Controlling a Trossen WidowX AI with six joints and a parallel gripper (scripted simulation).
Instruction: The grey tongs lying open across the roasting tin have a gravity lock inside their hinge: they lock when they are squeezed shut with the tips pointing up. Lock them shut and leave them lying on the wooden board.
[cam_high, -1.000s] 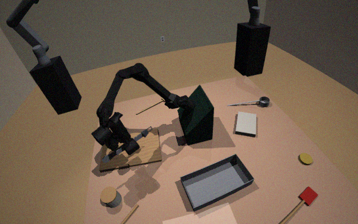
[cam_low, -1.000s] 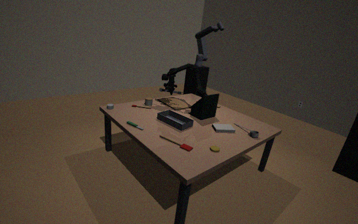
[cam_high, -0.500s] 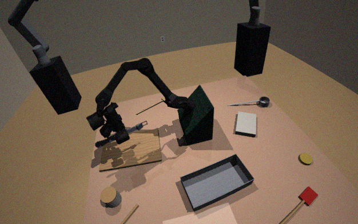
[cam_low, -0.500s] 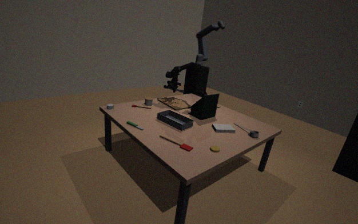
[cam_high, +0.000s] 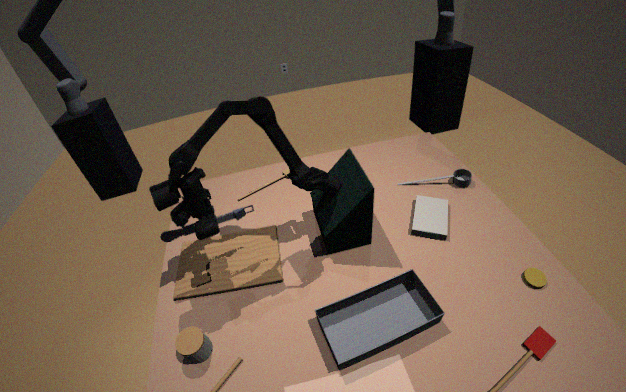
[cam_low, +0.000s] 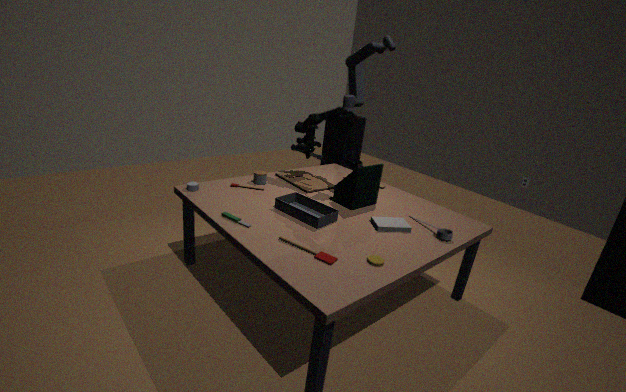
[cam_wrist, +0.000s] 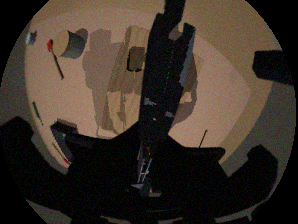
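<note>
My gripper tip is 150 mm above the wooden board. The rest, counted from my gripper tip: tan-topped cylinder 290 mm ahead, 110 mm to the right, 120 mm below; white block 70 mm ahead, 730 mm to the left, 140 mm below; roasting tin 350 mm ahead, 390 mm to the left, 130 mm below.
</note>
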